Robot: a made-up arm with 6 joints.
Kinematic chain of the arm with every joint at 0, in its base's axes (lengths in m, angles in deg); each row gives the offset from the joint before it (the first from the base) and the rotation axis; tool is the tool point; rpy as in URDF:
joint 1: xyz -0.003 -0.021 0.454 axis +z
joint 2: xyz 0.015 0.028 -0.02 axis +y
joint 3: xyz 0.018 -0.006 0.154 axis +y
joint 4: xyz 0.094 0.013 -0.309 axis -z
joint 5: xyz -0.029 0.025 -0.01 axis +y
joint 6: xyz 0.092 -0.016 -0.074 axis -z
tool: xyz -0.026 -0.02 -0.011 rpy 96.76 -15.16 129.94
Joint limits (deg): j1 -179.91..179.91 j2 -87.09..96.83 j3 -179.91..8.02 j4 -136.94..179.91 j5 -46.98..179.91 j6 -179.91..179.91
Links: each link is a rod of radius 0.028 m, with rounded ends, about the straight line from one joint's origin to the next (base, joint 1, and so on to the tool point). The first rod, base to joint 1, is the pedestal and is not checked.
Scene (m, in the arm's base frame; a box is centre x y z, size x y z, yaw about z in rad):
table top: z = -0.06
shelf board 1: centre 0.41 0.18 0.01 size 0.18 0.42 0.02 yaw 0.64
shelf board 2: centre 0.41 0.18 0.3 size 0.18 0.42 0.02 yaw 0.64
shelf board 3: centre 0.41 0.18 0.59 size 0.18 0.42 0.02 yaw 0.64
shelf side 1: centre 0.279 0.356 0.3 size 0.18 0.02 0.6 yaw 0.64
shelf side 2: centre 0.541 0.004 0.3 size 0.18 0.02 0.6 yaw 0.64
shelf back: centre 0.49 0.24 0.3 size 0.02 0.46 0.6 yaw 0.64
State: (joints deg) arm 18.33 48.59 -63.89 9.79 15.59 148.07
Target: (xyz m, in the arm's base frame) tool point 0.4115 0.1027 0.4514
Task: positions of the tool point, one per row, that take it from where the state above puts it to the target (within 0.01 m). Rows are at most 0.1 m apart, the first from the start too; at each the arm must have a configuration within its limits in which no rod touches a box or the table.
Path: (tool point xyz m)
1: 0.3187 0.1319 0.1454
2: 0.2773 0.1010 0.1454
3: 0.2310 0.0752 0.1479
4: 0.2740 0.0658 0.2071
5: 0.3004 0.0521 0.2716
6: 0.3093 0.0359 0.3368
7: 0.3016 0.0193 0.3981
8: 0.2793 0.0043 0.4514
9: 0.3274 0.0318 0.4598
10: 0.3722 0.0652 0.4599
11: 0.4115 0.1027 0.4514

